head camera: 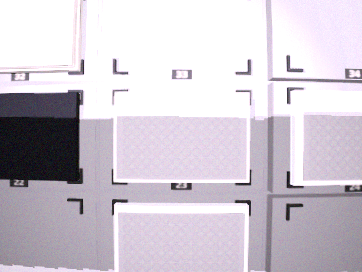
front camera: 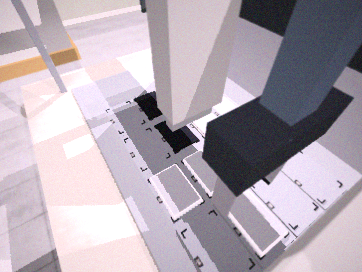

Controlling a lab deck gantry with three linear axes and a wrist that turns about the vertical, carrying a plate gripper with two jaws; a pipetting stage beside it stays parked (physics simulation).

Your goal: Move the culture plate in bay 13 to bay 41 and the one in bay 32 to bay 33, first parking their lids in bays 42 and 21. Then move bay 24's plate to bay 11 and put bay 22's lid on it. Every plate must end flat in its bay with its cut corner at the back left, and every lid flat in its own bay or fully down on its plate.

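Seen in the pictures: robot's base, origin of the base link: (front camera: 106, 110).
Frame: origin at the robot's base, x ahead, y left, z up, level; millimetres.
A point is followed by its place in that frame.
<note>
Bay 13's plate (front camera: 176, 191) {x 402, y 41, z 14 mm} (head camera: 181, 242) {x 392, y 53, z 14 mm} lies flat, pale with a white rim. Bay 24's plate (front camera: 257, 226) {x 574, y 142, z 29 mm} (head camera: 332, 147) {x 524, y 142, z 29 mm} also lies flat. Bay 32 holds a pale rimmed piece (head camera: 37, 32) {x 254, y 249, z 14 mm} at the upper left of the head view. Bay 22's black lid (front camera: 176, 136) {x 245, y 140, z 8 mm} (head camera: 37, 142) {x 253, y 144, z 8 mm} lies flat. Bay 33 (head camera: 181, 40) {x 391, y 245, z 0 mm} is overexposed; no piece can be made out there. Bays 41 and 42 cannot be made out. My gripper (front camera: 247, 196) {x 522, y 105, z 155 mm} is open, with no piece visible between its jaws, above the deck around bays 23 and 24. Its jaws do not show in the head view.
Another white-rimmed piece (front camera: 199, 172) {x 390, y 122, z 14 mm} (head camera: 181, 149) {x 392, y 139, z 14 mm} lies in bay 23, behind bay 13's plate. A second black piece (front camera: 148, 106) {x 71, y 131, z 8 mm} lies beyond the black lid. The pale parked pipetting column (front camera: 187, 65) {x 420, y 52, z 366 mm} stands behind the gripper and hides part of the deck.
</note>
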